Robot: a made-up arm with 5 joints.
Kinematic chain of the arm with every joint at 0, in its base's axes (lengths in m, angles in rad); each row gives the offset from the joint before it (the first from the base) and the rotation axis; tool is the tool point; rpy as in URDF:
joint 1: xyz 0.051 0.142 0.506 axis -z
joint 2: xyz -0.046 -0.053 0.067 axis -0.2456 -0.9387 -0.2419
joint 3: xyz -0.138 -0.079 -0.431 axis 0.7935 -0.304 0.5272
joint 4: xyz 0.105 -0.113 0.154 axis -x
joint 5: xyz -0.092 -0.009 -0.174 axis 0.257 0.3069 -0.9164
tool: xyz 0 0.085 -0.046 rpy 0.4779 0.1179 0.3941
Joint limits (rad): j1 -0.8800..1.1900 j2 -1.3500..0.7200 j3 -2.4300..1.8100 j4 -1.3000..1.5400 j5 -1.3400..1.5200
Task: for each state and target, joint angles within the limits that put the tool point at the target. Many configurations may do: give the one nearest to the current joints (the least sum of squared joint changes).
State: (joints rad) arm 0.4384 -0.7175 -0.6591 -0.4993 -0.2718
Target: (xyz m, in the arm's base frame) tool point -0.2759 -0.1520 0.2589
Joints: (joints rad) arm -0.5167 -0.6702 -0.6633 -0.3641 -0.1766
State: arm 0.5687 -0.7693 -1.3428 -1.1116 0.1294
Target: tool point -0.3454 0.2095 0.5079
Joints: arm 0.0687 -1.2572 -0.7277 -1.3000 0.1311
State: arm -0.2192 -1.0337 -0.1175 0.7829 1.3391
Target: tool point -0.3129 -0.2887 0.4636
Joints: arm -0.2136 -1.3500 -0.5474 0.6747 0.8379
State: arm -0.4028 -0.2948 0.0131 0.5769 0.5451
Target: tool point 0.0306 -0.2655 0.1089
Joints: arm -0.6062 -0.3082 0.0662 0.8385 0.4660
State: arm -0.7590 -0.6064 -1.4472 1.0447 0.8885
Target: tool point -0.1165 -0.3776 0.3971
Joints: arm -0.5957 -1.0788 -0.5560 0.7379 0.6046
